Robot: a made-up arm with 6 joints.
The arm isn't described. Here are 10 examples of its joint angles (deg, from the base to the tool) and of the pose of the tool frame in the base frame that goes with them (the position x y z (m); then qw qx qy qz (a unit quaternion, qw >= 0)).
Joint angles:
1: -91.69 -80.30 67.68 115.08 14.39 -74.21
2: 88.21 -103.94 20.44 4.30 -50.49 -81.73
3: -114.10 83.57 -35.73 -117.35 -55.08 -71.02
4: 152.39 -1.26 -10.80 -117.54 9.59 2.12
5: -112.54 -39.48 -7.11 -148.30 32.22 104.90
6: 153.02 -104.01 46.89 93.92 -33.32 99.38
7: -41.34 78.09 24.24 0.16 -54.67 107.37
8: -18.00 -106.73 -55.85 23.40 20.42 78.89
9: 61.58 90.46 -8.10 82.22 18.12 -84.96
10: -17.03 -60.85 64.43 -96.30 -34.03 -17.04
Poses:
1: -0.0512 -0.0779 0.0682 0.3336 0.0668 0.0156 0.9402
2: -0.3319 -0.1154 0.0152 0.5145 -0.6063 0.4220 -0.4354
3: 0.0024 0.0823 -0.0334 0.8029 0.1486 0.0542 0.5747
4: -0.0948 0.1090 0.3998 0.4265 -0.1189 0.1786 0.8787
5: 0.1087 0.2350 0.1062 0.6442 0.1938 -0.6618 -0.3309
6: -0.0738 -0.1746 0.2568 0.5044 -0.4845 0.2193 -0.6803
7: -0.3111 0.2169 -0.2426 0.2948 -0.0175 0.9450 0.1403
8: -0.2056 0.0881 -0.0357 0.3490 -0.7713 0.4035 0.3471
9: -0.4501 0.0294 0.2505 0.9420 -0.0406 -0.1583 0.2932
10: -0.2259 0.0405 0.0886 0.5989 0.5686 -0.2806 0.4892
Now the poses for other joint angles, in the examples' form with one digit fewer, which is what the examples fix.
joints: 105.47 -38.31 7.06 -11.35 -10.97 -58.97
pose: -0.292 0.135 0.166 0.492 -0.215 0.627 -0.564
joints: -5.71 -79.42 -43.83 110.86 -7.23 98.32
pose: -0.175 0.054 -0.071 0.182 0.674 0.131 -0.704
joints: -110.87 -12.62 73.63 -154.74 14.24 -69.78
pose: -0.057 0.098 0.083 0.479 0.075 -0.170 0.858
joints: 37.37 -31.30 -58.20 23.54 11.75 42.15
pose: -0.362 0.114 0.113 0.138 0.422 0.336 -0.831
